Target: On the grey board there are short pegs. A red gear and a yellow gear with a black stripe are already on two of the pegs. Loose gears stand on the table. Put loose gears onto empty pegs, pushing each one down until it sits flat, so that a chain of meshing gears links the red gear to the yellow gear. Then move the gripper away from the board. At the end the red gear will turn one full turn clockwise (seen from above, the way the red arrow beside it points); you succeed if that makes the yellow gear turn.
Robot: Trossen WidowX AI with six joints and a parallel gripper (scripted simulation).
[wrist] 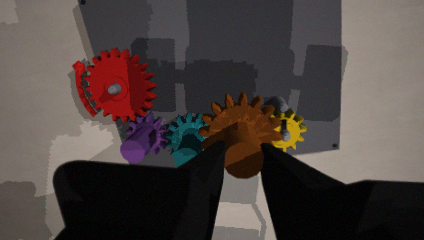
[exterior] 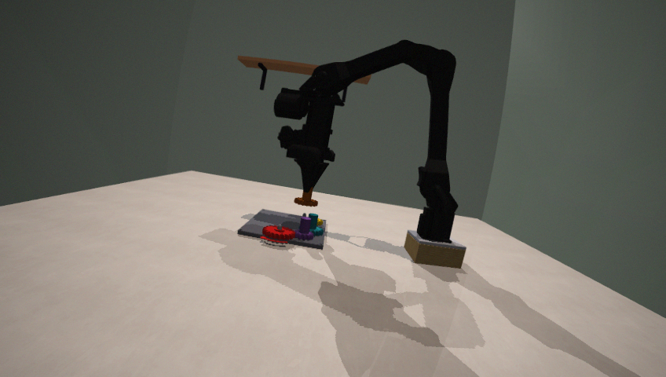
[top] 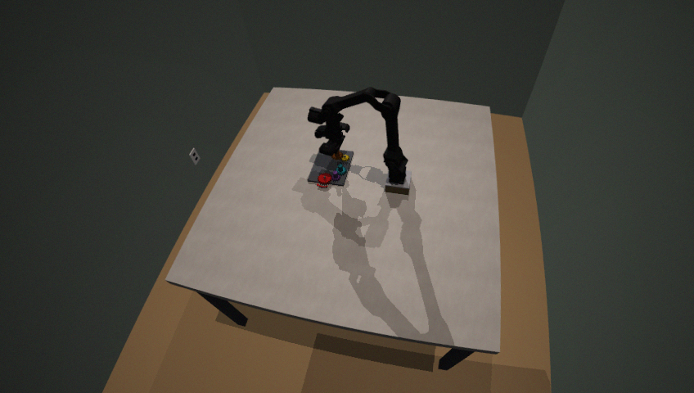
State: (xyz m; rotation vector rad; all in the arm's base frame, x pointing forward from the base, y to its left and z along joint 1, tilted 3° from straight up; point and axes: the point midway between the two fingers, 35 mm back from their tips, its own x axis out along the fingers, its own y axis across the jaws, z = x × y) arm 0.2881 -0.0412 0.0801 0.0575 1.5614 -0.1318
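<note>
My gripper tip is 10 mm above the orange gear. Round my gripper tip: red gear: 30 mm ahead, 100 mm to the left, 70 mm below; purple gear: 20 mm behind, 80 mm to the left, 60 mm below; teal gear: 30 mm behind, 40 mm to the left, 60 mm below.
</note>
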